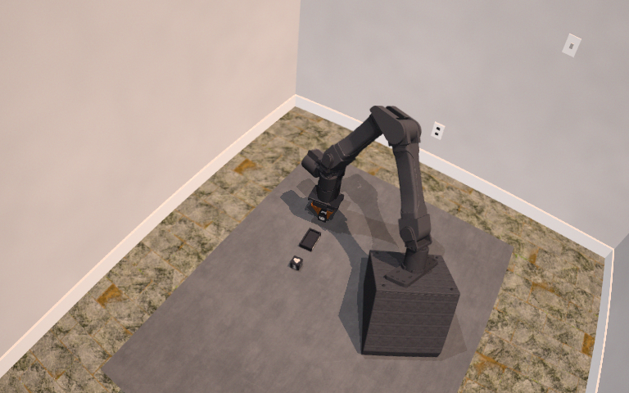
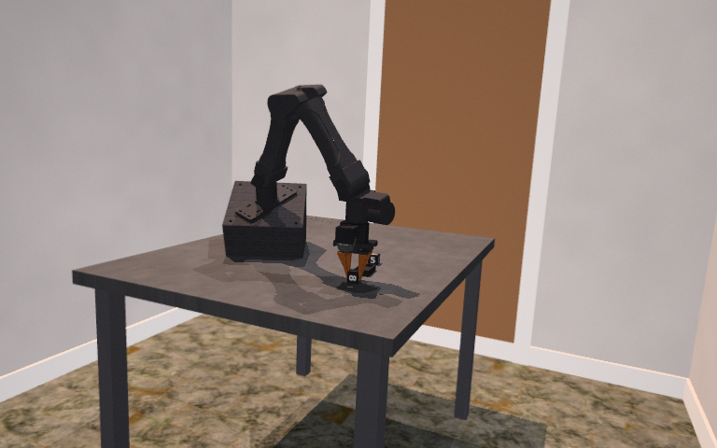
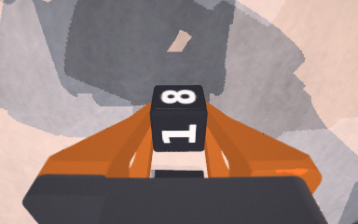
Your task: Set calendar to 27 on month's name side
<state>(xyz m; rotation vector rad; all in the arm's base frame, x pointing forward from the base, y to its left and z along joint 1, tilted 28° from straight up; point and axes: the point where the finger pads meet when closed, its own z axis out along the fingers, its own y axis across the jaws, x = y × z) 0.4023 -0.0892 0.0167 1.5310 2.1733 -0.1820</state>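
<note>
Now: hand right at the black digit cube. From my hand the other things lie so: black tray 30 mm behind, 100 mm to the left, 10 mm below; then black cube 60 mm behind, 210 mm to the left, 10 mm below.
</note>
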